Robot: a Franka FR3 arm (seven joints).
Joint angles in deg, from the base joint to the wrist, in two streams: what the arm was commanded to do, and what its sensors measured. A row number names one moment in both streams.
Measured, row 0:
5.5 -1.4 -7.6 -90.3 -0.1 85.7 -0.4
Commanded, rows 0 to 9:
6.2 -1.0 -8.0 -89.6 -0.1 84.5 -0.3
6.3 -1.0 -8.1 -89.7 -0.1 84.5 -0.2
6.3 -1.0 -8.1 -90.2 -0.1 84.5 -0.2
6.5 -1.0 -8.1 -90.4 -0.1 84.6 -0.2
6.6 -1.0 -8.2 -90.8 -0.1 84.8 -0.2
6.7 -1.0 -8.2 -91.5 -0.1 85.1 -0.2
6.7 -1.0 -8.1 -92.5 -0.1 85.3 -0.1
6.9 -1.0 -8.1 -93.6 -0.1 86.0 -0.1
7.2 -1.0 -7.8 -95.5 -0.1 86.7 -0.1
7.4 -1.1 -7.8 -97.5 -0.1 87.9 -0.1
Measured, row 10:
5.9 -0.6 -7.5 -92.4 0.0 85.6 -0.4
